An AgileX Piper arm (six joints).
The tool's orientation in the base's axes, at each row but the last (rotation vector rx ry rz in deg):
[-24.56, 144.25, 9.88]
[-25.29, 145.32, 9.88]
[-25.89, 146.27, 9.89]
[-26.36, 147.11, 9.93]
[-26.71, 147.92, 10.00]
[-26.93, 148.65, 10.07]
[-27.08, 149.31, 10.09]
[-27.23, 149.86, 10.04]
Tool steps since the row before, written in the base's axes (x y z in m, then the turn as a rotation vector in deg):
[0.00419, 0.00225, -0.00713, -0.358, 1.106, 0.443]
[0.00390, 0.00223, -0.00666, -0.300, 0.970, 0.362]
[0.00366, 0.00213, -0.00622, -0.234, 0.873, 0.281]
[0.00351, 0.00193, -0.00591, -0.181, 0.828, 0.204]
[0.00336, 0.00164, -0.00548, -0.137, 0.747, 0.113]
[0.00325, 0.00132, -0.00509, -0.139, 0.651, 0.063]
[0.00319, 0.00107, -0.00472, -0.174, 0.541, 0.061]
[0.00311, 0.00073, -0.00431, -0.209, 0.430, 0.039]
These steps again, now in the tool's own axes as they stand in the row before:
[0.00012, 0.00048, 0.00856, -0.261, 1.174, -0.316]
[-0.00008, 0.00054, 0.00802, -0.226, 1.024, -0.248]
[-0.00024, 0.00051, 0.00750, -0.208, 0.908, -0.168]
[-0.00034, 0.00036, 0.00712, -0.198, 0.844, -0.086]
[-0.00045, 0.00013, 0.00662, -0.165, 0.750, -0.004]
[-0.00055, -0.00013, 0.00616, -0.110, 0.659, 0.018]
[-0.00067, -0.00034, 0.00575, -0.047, 0.569, -0.018]
[-0.00075, -0.00061, 0.00528, 0.025, 0.478, -0.036]

